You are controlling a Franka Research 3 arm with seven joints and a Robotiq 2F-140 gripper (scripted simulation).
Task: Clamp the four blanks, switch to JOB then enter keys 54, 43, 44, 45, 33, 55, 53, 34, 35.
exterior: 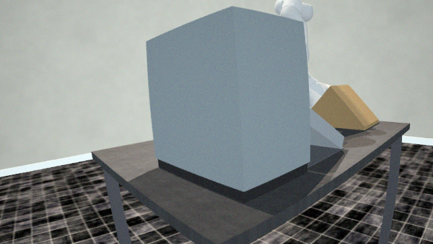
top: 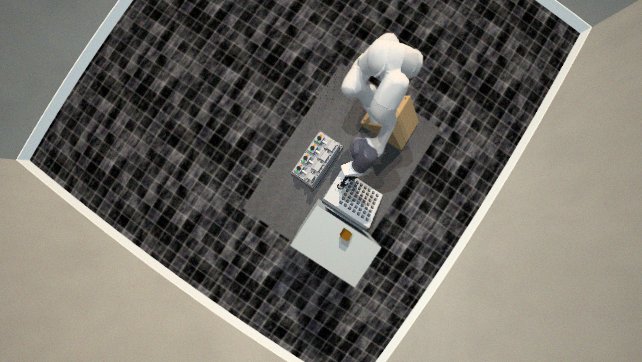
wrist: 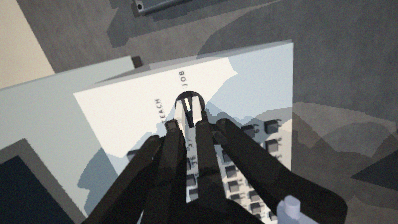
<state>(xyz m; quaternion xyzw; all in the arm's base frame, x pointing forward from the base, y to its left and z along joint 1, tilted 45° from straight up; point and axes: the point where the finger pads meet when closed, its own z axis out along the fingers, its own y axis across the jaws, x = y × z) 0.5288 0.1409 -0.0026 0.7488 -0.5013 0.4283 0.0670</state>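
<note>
My hand is 2 cm above the black selector knob and 1 cm short of it. The rest, counted from my hand: keypad 11 cm to the left, 7 cm below, 2 cm ahead.
</note>
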